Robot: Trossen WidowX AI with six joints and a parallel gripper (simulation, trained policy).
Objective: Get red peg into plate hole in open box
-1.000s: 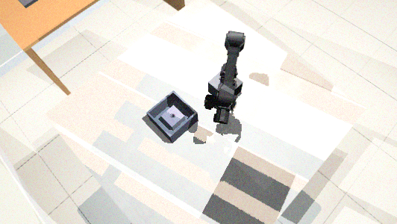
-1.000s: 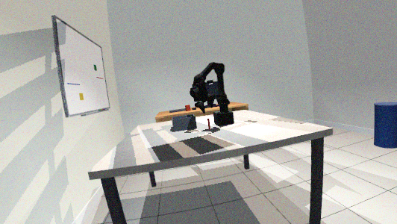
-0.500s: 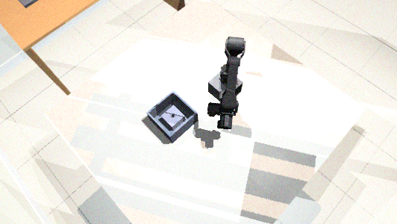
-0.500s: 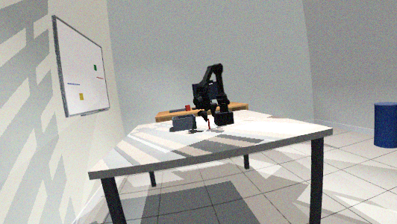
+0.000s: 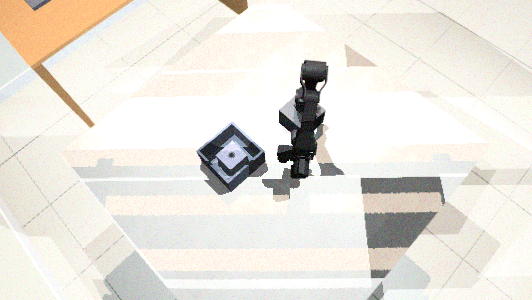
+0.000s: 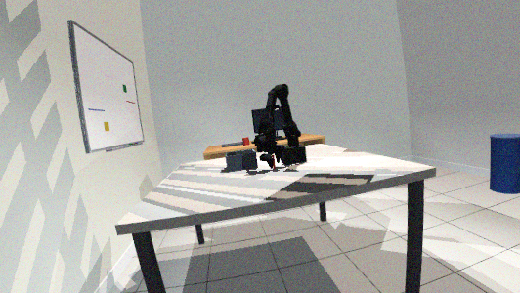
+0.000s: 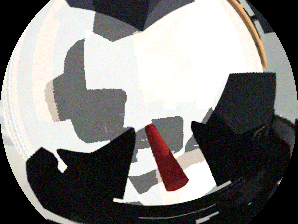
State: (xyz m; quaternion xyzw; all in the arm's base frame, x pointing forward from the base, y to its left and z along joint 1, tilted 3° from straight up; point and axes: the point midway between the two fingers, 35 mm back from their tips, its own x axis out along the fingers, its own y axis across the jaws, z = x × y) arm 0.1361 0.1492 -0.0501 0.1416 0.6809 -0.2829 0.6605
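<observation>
Right now my gripper tip is 22 cm short of the pale plate, 14 cm to the left of it and 3 cm below it. The rest, counted from my gripper tip: red peg: 1 cm to the left, 3 cm above; grey-blue box: 22 cm ahead, 14 cm to the right, 1 cm above.
</observation>
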